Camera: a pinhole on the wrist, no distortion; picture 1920 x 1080 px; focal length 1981.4 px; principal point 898.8 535.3 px. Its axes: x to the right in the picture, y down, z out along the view. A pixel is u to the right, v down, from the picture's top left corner.
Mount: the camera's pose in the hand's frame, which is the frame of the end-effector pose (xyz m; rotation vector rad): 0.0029 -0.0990 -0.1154 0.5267 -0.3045 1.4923
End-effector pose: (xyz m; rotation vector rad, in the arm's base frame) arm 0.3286 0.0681 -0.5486 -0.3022 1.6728 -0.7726
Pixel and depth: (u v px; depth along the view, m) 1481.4 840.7 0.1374
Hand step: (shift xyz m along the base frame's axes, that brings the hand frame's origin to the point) -0.0049 -0.1093 0.0816
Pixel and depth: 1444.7 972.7 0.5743
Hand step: 0.4019 -0.3204 0.1584
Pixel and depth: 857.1 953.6 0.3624
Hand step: 0.1358 -0.2650 0.1910
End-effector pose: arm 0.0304 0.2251 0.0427 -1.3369 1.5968 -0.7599
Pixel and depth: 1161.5 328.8 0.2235
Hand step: 0.1563 -0.0900 0.1146
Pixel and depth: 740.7 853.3 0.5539
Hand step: 0.4917 -0.0485 0.2285
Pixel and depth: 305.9 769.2 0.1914
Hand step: 0.1237 -0.0551 0.2063
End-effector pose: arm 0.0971 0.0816 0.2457 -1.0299 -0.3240 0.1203
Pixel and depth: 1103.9 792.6 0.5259
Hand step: -0.1301 0.1409 0.4498
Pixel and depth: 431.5 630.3 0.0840
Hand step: 0.0163 -0.1232 0.1126
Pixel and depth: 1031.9 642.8 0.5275
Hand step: -0.0905 0.1302 0.4657
